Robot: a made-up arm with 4 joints. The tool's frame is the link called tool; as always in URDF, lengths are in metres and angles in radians. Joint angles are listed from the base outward. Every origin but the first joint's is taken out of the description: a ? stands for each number. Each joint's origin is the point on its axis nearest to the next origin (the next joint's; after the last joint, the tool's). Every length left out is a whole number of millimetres.
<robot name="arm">
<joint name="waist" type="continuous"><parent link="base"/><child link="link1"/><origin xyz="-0.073 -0.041 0.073" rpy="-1.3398 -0.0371 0.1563"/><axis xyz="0 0 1"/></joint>
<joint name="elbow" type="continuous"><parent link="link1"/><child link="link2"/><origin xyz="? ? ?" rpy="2.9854 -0.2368 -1.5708"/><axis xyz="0 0 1"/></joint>
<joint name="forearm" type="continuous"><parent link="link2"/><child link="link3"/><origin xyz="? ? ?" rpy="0.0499 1.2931 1.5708"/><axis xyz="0 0 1"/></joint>
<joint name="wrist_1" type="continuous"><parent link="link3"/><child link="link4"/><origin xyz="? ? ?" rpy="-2.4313 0.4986 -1.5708"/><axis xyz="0 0 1"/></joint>
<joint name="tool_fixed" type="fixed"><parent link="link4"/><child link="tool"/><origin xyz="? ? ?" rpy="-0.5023 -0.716 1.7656"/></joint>
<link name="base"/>
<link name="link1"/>
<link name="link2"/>
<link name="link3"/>
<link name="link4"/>
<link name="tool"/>
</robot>
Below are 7 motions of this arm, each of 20 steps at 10 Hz.
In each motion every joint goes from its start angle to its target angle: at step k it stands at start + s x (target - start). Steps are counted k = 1, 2, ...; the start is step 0. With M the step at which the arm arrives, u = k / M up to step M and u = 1 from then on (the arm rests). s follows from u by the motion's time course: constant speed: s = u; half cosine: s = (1 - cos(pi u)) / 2; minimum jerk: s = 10 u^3 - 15 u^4 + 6 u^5.
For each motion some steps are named. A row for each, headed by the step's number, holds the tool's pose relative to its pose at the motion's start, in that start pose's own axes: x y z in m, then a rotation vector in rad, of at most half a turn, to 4 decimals.
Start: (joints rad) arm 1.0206 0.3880 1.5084 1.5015
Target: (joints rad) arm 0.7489 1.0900 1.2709 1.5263
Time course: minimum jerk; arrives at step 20
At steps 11, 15, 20:
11: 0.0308 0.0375 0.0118 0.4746 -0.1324 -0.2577
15: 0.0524 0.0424 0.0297 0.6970 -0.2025 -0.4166
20: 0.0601 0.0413 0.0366 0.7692 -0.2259 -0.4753

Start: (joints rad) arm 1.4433 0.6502 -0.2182 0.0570
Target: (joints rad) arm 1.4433 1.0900 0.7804 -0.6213
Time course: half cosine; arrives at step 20
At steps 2, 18, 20:
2: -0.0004 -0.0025 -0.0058 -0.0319 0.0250 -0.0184
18: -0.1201 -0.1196 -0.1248 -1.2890 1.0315 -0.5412
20: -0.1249 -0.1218 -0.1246 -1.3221 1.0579 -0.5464

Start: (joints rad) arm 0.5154 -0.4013 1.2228 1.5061
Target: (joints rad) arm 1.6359 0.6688 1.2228 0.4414
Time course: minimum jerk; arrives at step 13
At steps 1, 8, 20:
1: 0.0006 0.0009 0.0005 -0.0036 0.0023 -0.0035
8: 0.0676 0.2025 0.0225 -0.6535 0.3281 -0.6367
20: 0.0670 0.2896 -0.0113 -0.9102 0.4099 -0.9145

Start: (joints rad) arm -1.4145 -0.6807 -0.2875 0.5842
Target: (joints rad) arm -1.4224 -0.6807 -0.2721 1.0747
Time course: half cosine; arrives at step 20
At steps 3, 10, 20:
3: 0.0001 0.0001 -0.0002 0.0171 -0.0090 0.0172
10: 0.0009 0.0012 -0.0016 0.1567 -0.0830 0.1577
20: 0.0012 0.0028 -0.0024 0.3141 -0.1659 0.3148

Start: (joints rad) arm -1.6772 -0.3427 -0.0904 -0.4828
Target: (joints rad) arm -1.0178 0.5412 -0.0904 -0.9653
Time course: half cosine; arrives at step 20
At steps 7, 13, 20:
7: -0.0118 0.0404 0.0299 -0.1424 0.0720 -0.1461
13: -0.0509 0.0988 0.0728 -0.3604 0.1799 -0.4075
20: -0.0845 0.1269 0.0933 -0.4752 0.2430 -0.5739

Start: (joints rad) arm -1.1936 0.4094 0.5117 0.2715
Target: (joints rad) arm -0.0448 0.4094 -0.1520 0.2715
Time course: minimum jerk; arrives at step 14
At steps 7, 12, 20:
7: -0.1626 0.1550 0.0995 0.0007 -0.6182 0.3652
12: -0.4163 0.2402 0.0699 0.0601 -1.0984 0.8512
20: -0.4294 0.2414 0.0649 0.0641 -1.1180 0.8783

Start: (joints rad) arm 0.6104 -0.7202 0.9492 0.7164
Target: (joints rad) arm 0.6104 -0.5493 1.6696 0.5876
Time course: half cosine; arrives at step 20
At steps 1, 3, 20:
1: -0.0007 -0.0004 -0.0007 -0.0018 0.0048 -0.0017
3: -0.0066 -0.0033 -0.0061 -0.0157 0.0426 -0.0145
20: -0.1583 -0.0446 -0.0531 -0.2845 0.7978 -0.1897

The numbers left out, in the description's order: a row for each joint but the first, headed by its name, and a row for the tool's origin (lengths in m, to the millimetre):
elbow: 0.203 0.283 0
forearm: 0.023 0.073 0
wrist_1: -0.144 0.18 0
tool: 0.012 0.012 0

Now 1 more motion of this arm.
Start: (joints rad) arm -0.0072 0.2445 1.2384 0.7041
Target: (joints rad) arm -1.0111 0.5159 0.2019 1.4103
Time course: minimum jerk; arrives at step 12
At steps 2, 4, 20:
2: 0.0078 -0.0009 0.0020 0.0675 -0.0178 0.0082
4: 0.0471 -0.0136 0.0120 0.3886 -0.1223 0.0213
20: 0.1887 -0.2320 -0.0615 1.3497 -0.9048 -0.4582

